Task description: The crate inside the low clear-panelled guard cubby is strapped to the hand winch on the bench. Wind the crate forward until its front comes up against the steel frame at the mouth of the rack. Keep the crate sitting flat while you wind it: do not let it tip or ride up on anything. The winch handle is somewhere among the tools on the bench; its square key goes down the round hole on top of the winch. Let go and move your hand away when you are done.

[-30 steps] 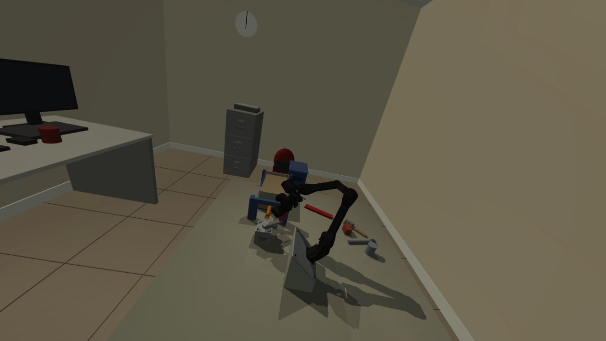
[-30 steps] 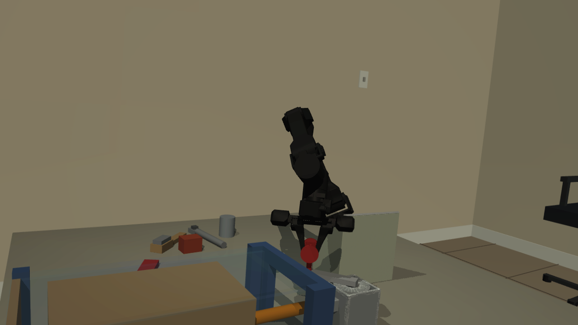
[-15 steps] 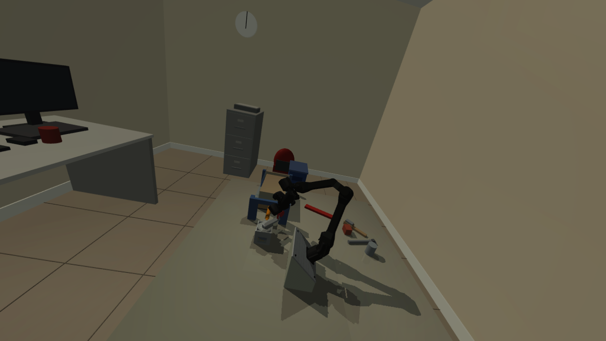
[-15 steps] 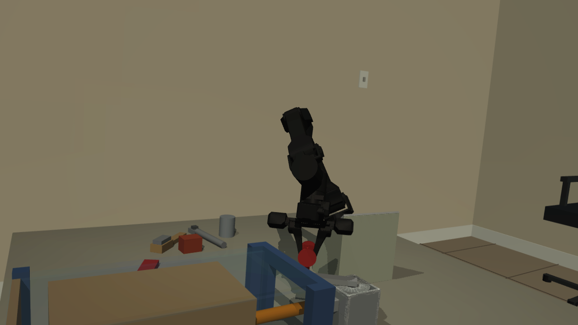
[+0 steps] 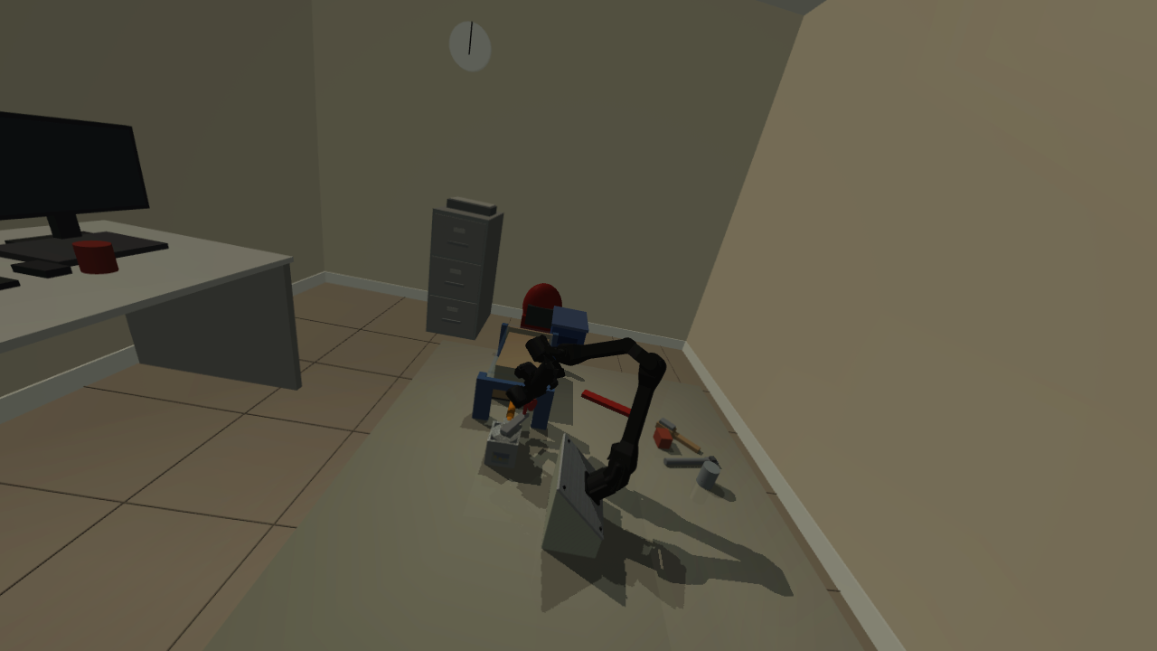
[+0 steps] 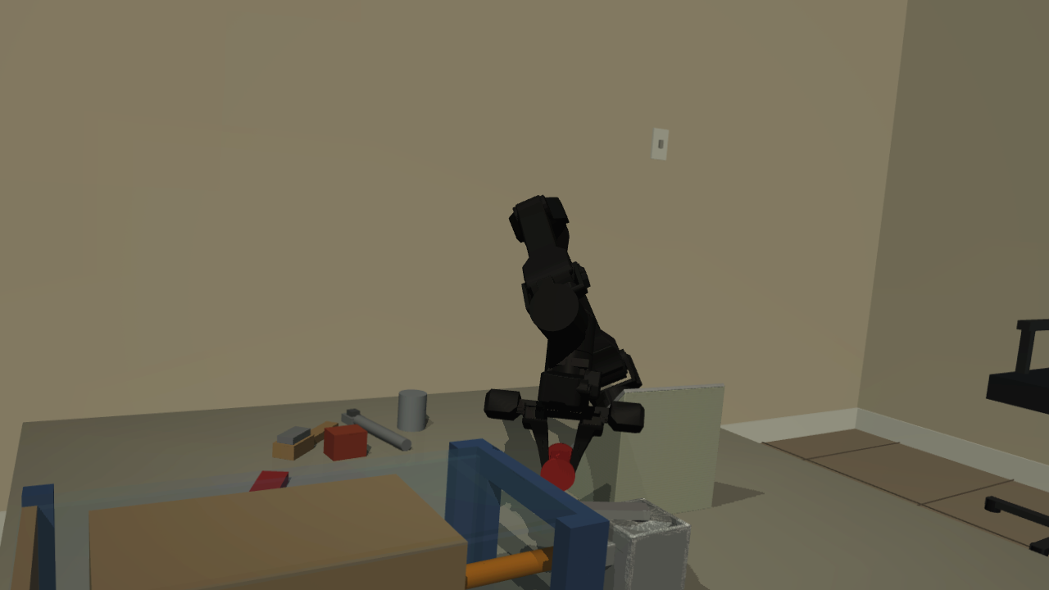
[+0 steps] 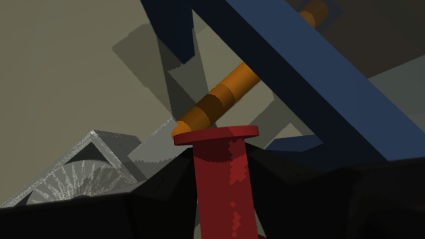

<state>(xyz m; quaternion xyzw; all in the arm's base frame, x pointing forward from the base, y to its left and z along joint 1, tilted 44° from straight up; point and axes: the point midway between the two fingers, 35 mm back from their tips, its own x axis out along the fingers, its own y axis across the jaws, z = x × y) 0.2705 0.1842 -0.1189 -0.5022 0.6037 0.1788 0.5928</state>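
The winch handle is 5 cm behind my gripper tip and 3 cm below it. Also, from my gripper tip: clear-panelled cubby 30 cm ahead, 4 cm to the left, 2 cm below; grey winch 12 cm behind, 2 cm to the left, 10 cm below; red knob 1 cm behind, 1 cm to the right.
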